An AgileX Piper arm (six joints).
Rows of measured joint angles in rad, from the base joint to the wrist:
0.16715 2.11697 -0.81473 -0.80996 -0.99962 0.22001
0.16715 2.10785 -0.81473 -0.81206 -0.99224 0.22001
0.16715 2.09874 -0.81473 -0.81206 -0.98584 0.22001
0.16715 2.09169 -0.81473 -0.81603 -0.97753 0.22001
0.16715 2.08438 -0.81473 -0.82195 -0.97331 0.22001
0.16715 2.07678 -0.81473 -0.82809 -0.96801 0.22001
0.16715 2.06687 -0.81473 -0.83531 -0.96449 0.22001
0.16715 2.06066 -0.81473 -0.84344 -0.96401 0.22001
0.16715 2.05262 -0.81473 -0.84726 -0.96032 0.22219
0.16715 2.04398 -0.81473 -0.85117 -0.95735 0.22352
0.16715 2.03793 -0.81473 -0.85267 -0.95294 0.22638
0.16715 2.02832 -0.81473 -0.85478 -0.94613 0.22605
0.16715 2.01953 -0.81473 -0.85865 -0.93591 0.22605
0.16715 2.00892 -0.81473 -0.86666 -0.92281 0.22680
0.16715 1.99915 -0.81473 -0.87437 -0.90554 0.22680
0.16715 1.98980 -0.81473 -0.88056 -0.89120 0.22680
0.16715 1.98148 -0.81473 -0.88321 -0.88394 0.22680
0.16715 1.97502 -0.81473 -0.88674 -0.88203 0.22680
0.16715 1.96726 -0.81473 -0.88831 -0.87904 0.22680
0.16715 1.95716 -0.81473 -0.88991 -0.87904 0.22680
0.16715 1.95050 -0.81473 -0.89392 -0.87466 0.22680
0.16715 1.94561 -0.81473 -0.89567 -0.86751 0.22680
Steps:
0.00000 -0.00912 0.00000 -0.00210 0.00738 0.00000
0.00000 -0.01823 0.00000 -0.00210 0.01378 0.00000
0.00000 -0.02528 0.00000 -0.00607 0.02209 0.00000
0.00000 -0.03259 0.00000 -0.01199 0.02631 0.00000
0.00000 -0.04019 0.00000 -0.01813 0.03161 0.00000
0.00000 -0.05010 0.00000 -0.02535 0.03513 0.00000
0.00000 -0.05631 0.00000 -0.03348 0.03561 0.00000
0.00000 -0.06435 0.00000 -0.03730 0.03930 0.00218
0.00000 -0.07299 0.00000 -0.04121 0.04227 0.00351
0.00000 -0.07904 0.00000 -0.04271 0.04668 0.00637
0.00000 -0.08865 0.00000 -0.04482 0.05349 0.00604
0.00000 -0.09744 0.00000 -0.04869 0.06371 0.00604
0.00000 -0.10805 0.00000 -0.05670 0.07681 0.00679
0.00000 -0.11782 0.00000 -0.06441 0.09408 0.00679
0.00000 -0.12717 0.00000 -0.07060 0.10842 0.00679
0.00000 -0.13549 0.00000 -0.07325 0.11568 0.00679
0.00000 -0.14195 0.00000 -0.07678 0.11759 0.00679
0.00000 -0.14971 0.00000 -0.07835 0.12058 0.00679
0.00000 -0.15981 0.00000 -0.07995 0.12058 0.00679
0.00000 -0.16647 0.00000 -0.08396 0.12496 0.00679
0.00000 -0.17136 0.00000 -0.08571 0.13211 0.00679

